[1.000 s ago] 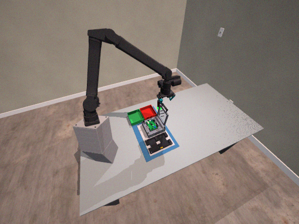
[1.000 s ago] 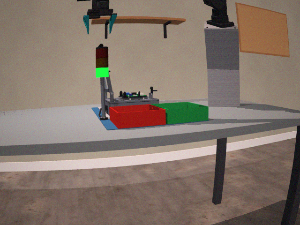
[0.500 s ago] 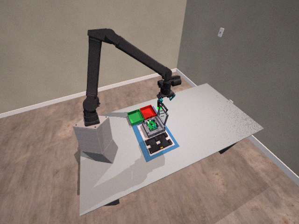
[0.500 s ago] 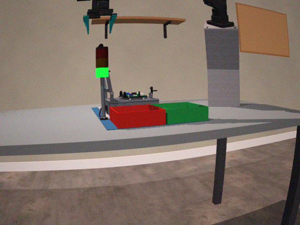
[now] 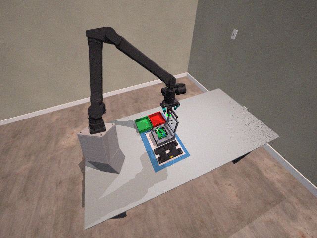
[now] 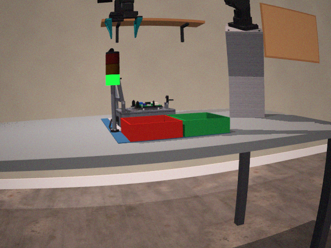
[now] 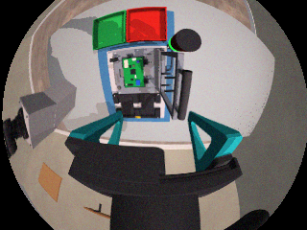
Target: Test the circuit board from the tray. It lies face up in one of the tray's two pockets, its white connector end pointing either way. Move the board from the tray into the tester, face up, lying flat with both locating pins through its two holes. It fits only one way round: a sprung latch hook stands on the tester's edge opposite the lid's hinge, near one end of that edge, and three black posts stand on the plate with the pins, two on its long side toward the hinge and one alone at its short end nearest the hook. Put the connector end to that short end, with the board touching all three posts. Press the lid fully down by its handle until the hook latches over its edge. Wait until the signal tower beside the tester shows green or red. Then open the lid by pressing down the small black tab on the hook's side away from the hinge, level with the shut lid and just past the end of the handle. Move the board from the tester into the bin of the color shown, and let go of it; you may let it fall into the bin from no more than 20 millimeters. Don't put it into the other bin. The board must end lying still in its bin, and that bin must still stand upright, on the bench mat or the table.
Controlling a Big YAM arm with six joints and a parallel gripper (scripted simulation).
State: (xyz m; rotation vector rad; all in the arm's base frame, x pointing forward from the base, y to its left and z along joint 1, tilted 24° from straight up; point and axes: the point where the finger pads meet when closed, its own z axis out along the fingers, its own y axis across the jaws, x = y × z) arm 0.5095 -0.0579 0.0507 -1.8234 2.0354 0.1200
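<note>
Now: hand 260 mm above the green circuit board, 80 mm past it and 10 mm to the right of it. Round my hand: tester lid (140 mm below, 30 mm ahead); tester plate (260 mm below, 80 mm behind, 10 mm to the left); latch hook (240 mm below, 140 mm behind, 70 mm to the left).
</note>
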